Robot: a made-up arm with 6 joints.
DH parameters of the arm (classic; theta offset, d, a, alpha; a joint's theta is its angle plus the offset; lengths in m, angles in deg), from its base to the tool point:
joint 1: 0 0.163 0 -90
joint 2: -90 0 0.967 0
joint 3: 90 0.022 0 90
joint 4: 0 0.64 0 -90
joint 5: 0 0 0 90
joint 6: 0 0.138 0 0
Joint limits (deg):
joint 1: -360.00..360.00
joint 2: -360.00..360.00
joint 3: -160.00..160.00
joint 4: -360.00..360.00
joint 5: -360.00..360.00
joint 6: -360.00..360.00
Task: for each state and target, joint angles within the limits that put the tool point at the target. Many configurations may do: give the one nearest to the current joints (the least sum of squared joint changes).
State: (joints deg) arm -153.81 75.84 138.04 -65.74 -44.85 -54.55
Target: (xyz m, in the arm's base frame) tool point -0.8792 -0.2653 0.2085
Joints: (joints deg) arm -170.28 41.27 120.48 -62.97 -47.79 -54.55
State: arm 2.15 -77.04 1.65 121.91 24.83 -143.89
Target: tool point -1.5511 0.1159 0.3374
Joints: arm -0.81 -62.41 -45.03 126.07 40.13 -143.89
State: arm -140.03 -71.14 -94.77 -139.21 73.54 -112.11
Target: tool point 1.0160 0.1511 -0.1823
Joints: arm -174.79 -69.77 -91.68 -142.37 72.32 -112.11
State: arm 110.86 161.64 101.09 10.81 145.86 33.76
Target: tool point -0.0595 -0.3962 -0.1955
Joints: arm 88.46 197.95 140.97 13.84 125.58 33.76
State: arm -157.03 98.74 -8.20 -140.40 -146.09 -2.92
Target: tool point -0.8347 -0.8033 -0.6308
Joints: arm -139.27 110.14 35.43 -142.82 -149.74 -2.92
